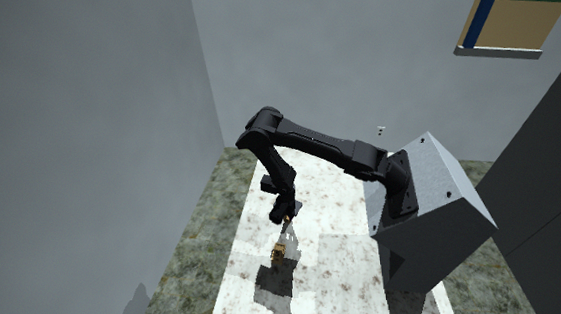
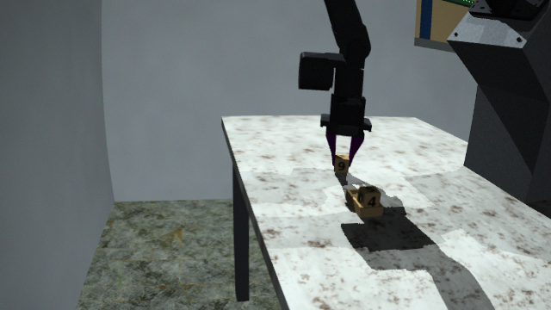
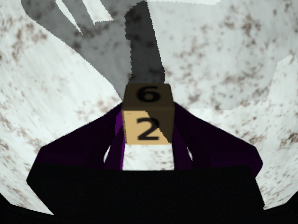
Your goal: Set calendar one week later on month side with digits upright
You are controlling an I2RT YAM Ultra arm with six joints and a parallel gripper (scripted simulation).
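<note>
The wooden digit cube is right at my hand.
</note>
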